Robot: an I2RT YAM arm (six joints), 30 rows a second.
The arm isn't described. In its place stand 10 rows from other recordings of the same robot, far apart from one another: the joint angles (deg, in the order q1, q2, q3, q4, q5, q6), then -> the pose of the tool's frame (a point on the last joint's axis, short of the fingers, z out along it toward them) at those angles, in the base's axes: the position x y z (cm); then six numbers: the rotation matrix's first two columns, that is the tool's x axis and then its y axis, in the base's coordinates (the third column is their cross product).
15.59 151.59 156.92 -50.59 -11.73 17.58 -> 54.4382 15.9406 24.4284 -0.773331 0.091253 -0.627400 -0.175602 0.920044 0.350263
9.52 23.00 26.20 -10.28 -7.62 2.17 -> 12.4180 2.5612 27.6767 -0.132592 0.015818 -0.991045 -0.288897 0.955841 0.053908
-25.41 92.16 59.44 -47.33 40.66 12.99 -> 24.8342 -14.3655 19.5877 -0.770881 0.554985 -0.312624 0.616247 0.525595 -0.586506
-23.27 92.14 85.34 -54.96 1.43 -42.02 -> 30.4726 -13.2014 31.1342 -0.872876 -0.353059 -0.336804 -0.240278 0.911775 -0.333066
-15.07 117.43 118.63 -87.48 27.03 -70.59 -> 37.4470 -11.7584 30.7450 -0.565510 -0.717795 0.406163 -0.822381 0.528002 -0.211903
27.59 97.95 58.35 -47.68 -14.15 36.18 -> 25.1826 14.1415 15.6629 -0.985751 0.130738 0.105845 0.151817 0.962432 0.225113
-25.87 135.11 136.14 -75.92 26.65 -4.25 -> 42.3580 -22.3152 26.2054 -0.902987 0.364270 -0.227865 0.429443 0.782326 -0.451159
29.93 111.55 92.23 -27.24 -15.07 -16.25 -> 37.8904 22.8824 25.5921 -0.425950 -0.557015 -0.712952 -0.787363 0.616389 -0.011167
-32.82 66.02 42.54 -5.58 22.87 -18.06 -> 20.6529 -14.9664 26.0256 -0.631406 0.067328 -0.772524 0.619670 0.642726 -0.450458
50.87 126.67 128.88 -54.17 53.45 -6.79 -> 32.4364 35.3387 31.9678 -0.475860 -0.696489 -0.537086 -0.207271 0.682263 -0.701111
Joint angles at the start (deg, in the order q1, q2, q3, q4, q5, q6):
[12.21, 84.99, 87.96, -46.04, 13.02, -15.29]
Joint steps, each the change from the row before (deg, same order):
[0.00, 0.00, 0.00, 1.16, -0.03, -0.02]
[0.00, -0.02, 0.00, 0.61, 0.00, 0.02]
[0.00, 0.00, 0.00, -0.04, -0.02, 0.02]
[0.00, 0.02, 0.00, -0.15, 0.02, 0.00]
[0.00, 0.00, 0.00, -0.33, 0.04, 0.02]
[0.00, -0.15, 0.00, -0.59, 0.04, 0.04]
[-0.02, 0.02, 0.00, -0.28, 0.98, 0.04]
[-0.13, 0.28, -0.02, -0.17, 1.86, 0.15]
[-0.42, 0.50, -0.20, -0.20, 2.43, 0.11]
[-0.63, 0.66, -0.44, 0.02, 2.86, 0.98]
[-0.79, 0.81, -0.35, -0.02, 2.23, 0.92]
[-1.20, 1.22, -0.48, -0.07, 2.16, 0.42]
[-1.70, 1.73, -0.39, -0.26, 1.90, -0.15]
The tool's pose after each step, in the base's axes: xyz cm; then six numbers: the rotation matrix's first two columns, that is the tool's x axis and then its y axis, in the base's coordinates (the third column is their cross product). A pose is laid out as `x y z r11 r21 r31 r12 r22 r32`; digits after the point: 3 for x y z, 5 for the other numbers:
31.386 5.973 37.651 -0.61844 -0.39706 -0.67814 -0.21345 0.91539 -0.34132
31.452 5.987 37.748 -0.61118 -0.39516 -0.68579 -0.20957 0.91632 -0.34122
31.447 5.987 37.742 -0.61165 -0.39495 -0.68549 -0.20985 0.91643 -0.34076
31.438 5.984 37.710 -0.61371 -0.39537 -0.68341 -0.21058 0.91620 -0.34094
31.397 5.973 37.664 -0.61776 -0.39587 -0.67946 -0.21177 0.91587 -0.34106
31.257 5.940 37.659 -0.62313 -0.39631 -0.67428 -0.21339 0.91555 -0.34092
31.235 5.863 37.619 -0.63021 -0.39585 -0.66793 -0.20201 0.91424 -0.35123
31.354 5.701 37.459 -0.64323 -0.39228 -0.65754 -0.17774 0.91183 -0.37011
31.587 5.363 37.089 -0.66446 -0.38624 -0.63977 -0.14543 0.90655 -0.39626
31.918 4.899 36.541 -0.69135 -0.36316 -0.62462 -0.09636 0.90312 -0.41843
32.304 4.386 35.951 -0.71630 -0.33903 -0.60990 -0.05455 0.89857 -0.43542
32.851 3.658 35.060 -0.74730 -0.31768 -0.58363 -0.01909 0.88821 -0.45904
33.559 2.654 33.907 -0.78429 -0.29798 -0.54415 0.00638 0.87318 -0.48735

